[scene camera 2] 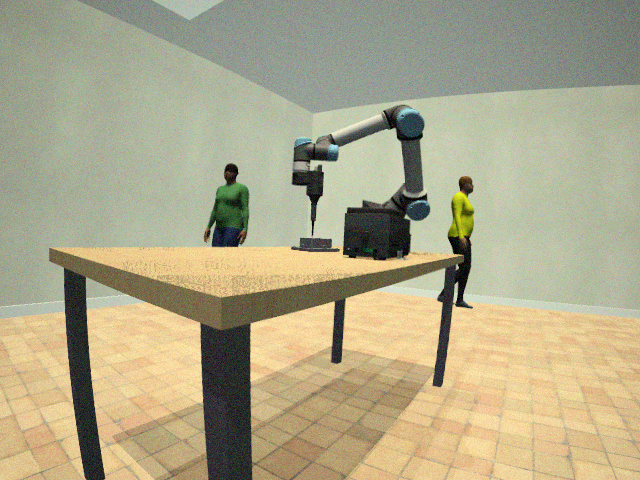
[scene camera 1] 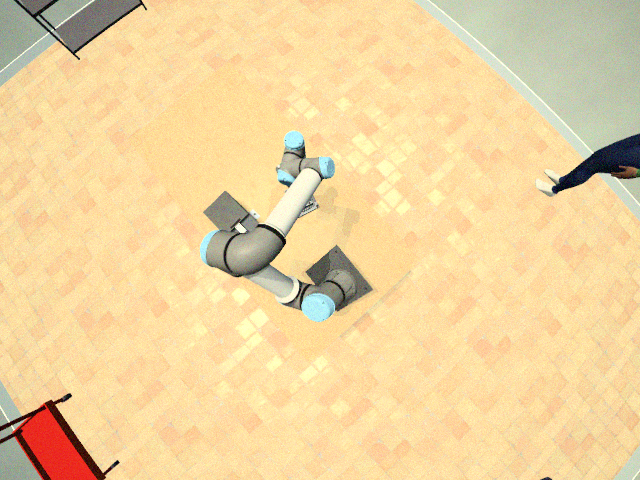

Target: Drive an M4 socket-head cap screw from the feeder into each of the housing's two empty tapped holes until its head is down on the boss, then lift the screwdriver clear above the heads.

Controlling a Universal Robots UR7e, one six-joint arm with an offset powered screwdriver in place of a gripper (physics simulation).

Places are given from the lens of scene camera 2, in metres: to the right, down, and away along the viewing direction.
box-shaped screw feeder [scene camera 2: 383,232]: 0.20, -0.02, 1.07
